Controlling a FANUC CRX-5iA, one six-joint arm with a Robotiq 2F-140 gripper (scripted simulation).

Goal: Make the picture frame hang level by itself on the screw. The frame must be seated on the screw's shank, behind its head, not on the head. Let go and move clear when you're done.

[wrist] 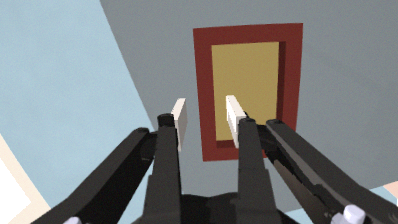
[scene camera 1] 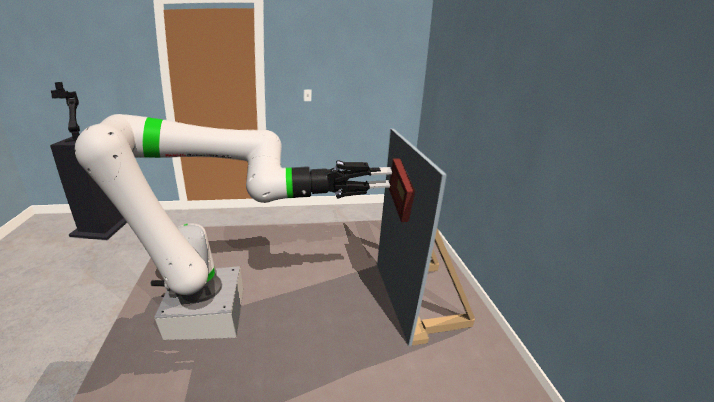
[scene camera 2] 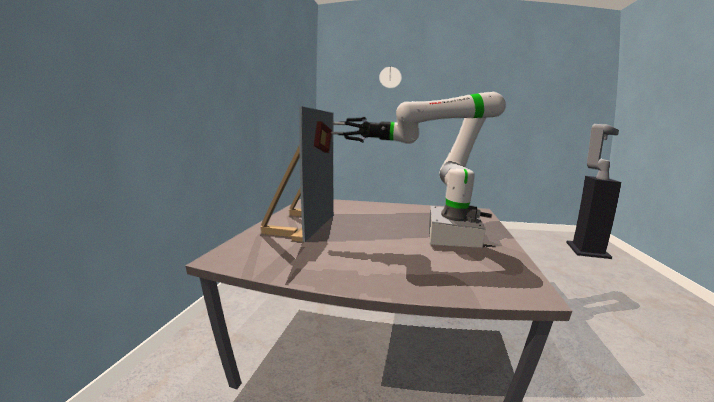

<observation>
same spot on grey board: (wrist: 340, 110) = (scene camera 1: 396, 214)
</observation>
